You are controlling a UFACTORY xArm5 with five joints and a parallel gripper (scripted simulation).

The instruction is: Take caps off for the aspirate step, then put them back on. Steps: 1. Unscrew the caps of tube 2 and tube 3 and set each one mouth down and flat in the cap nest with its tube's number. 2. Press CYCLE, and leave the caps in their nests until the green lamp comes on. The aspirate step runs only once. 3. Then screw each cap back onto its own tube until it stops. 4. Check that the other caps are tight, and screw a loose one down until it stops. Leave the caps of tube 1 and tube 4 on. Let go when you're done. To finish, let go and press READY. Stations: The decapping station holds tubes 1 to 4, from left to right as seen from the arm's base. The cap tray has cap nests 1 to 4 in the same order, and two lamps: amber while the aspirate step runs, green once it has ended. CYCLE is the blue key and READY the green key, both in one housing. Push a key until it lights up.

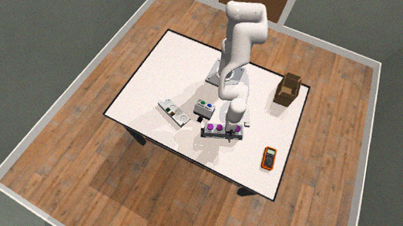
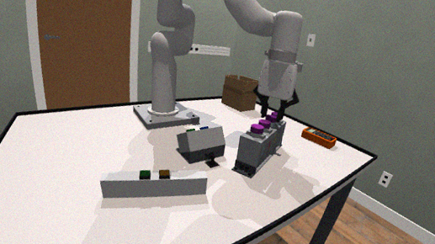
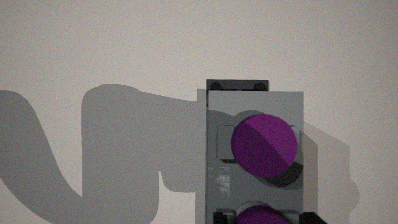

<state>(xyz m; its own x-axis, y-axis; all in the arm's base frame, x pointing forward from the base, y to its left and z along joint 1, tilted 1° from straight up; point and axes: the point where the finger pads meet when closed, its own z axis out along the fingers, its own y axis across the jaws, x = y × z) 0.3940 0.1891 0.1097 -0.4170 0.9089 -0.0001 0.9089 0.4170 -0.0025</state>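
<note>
Right now my hand is 1 cm short of the grey decapping station, 2 cm to the left of it and 13 cm above it. Round my hand: key housing 8 cm behind, 19 cm to the right, 8 cm below; purple cap 2 cm below; blue key 10 cm behind, 17 cm to the right, 7 cm below.
</note>
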